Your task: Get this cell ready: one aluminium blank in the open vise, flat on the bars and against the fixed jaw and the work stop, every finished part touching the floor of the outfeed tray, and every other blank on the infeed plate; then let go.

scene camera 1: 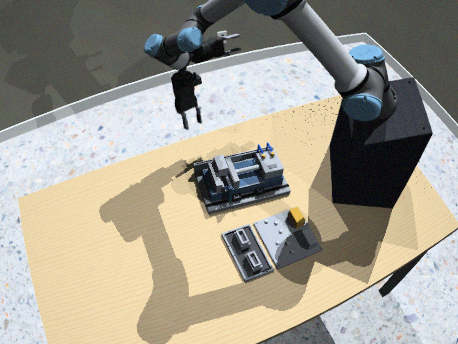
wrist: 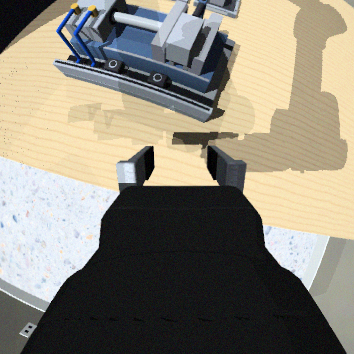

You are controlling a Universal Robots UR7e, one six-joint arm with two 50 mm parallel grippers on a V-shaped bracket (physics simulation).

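Observation:
The vise stands on a dark base. A light grey aluminium blank sits between its jaws; contact with the fixed jaw, bars and stop cannot be told. Two finished parts with pockets stand inside the outfeed tray; part of the tray shows in the wrist view. The infeed plate carries a yellow block and a dark, shaded block. My downward gripper is open and empty, high beyond the vise. The second gripper points sideways, also open and empty.
The robot's black pedestal stands at the right of the wooden table. Two blue bent pipes with yellow ends rise at one end of the vise. The arm's shadow falls across the table.

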